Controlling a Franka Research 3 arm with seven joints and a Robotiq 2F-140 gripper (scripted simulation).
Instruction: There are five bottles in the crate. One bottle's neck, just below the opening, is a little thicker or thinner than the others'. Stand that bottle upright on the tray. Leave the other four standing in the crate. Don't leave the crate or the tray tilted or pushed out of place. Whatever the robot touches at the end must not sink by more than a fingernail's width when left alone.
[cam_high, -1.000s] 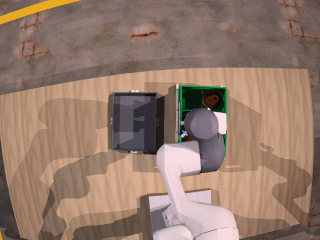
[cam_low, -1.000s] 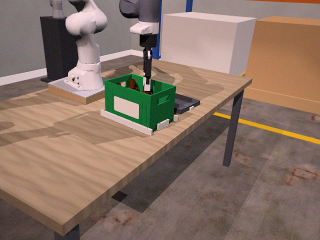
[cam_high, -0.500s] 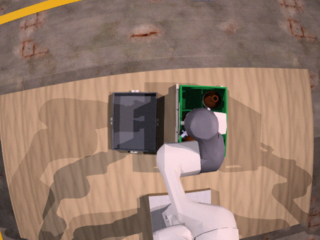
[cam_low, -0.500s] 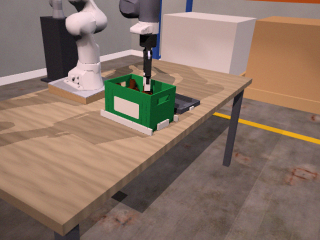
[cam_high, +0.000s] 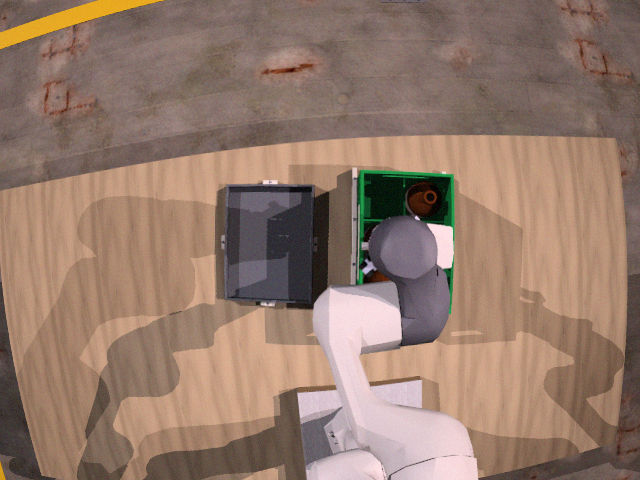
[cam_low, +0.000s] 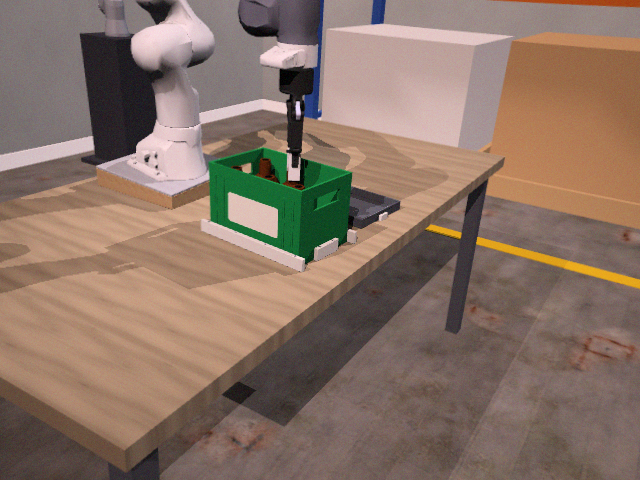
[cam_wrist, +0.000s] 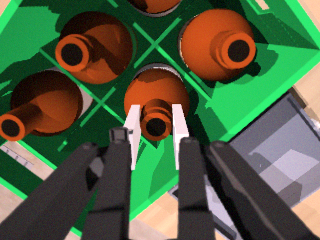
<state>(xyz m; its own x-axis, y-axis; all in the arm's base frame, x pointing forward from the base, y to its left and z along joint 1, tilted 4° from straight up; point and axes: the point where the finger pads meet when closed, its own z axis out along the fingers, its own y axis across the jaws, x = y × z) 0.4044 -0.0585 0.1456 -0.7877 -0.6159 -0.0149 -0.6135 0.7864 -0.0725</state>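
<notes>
Right now the green crate is 1 cm behind my hand, 5 cm to the right of it and 9 cm below it. Also, from my hand: dark grey tray (2 cm ahead, 23 cm to the left, 16 cm below); brown bottle (8 cm ahead, 10 cm to the right, 9 cm below).
</notes>
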